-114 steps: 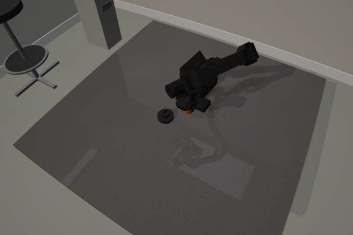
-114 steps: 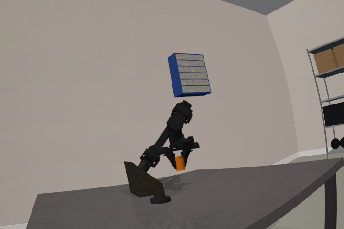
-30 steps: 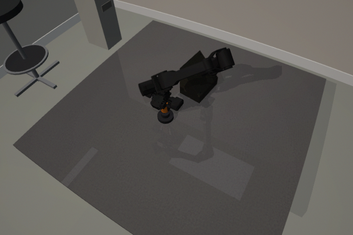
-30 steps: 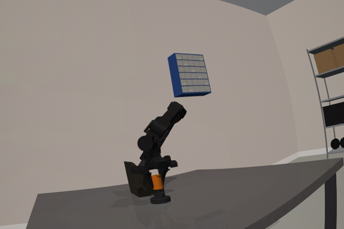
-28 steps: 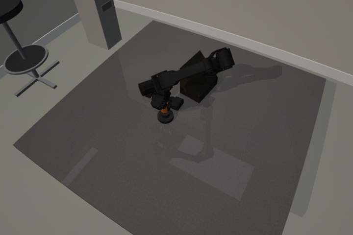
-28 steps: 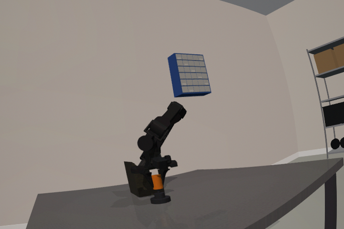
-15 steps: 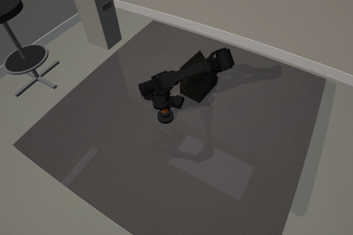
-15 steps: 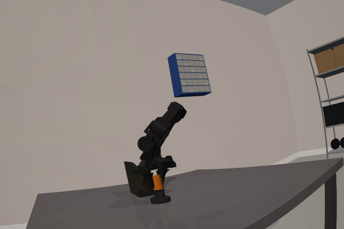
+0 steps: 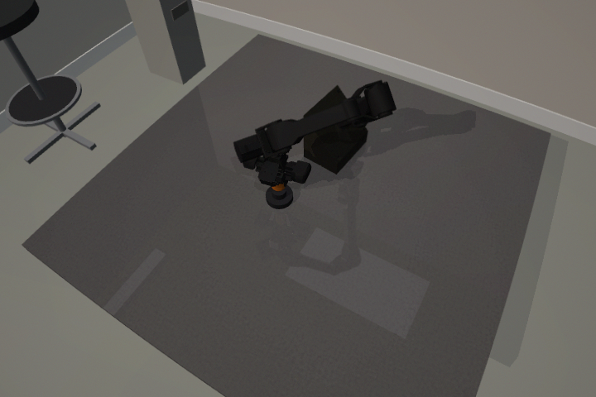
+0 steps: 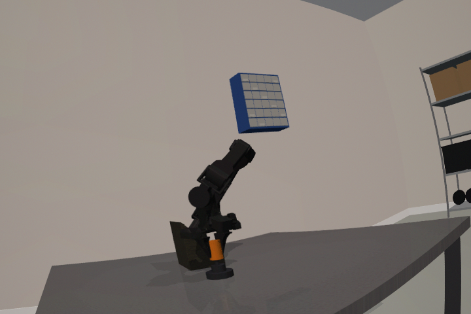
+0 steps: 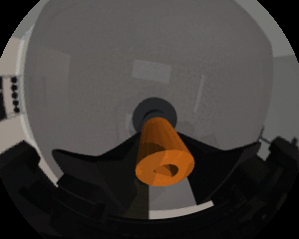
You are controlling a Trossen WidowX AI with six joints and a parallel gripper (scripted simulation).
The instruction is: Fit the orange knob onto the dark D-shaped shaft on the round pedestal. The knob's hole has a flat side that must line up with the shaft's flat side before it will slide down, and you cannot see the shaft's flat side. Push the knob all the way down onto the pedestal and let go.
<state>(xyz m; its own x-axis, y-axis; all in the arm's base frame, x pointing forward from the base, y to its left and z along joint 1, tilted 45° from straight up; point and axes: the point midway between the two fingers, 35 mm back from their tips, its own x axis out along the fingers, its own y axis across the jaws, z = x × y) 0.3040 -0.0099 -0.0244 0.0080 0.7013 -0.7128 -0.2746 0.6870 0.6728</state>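
My gripper tip is 2 cm below the orange knob. Round my gripper tip: pedestal 4 cm below.
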